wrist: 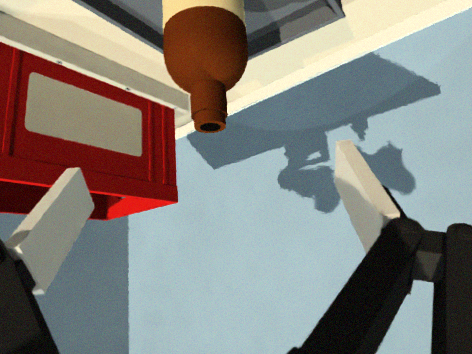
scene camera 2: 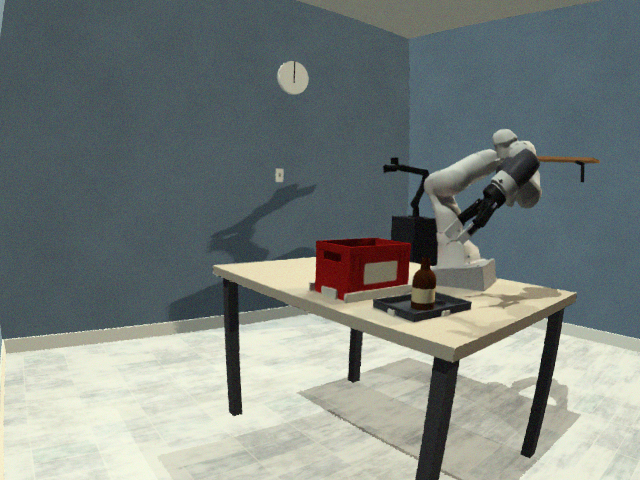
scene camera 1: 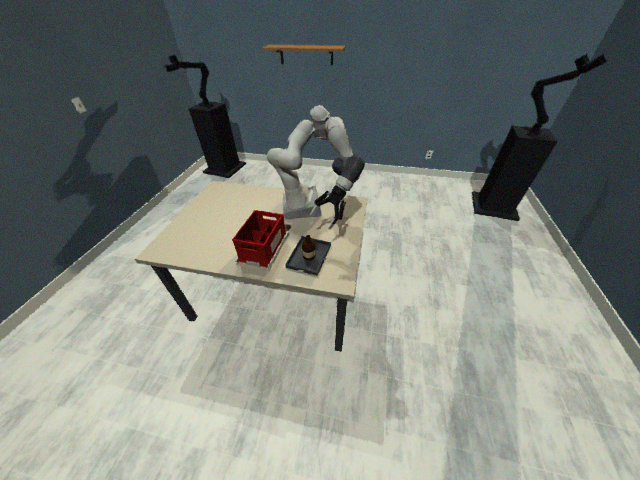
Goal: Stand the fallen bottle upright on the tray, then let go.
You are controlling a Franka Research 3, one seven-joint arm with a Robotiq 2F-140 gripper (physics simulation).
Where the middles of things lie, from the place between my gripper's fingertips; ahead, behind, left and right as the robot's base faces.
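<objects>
Brown bottle (scene camera 2: 424, 280): from my hand, 70 mm ahead, 50 mm to the right, 140 mm below.
</objects>
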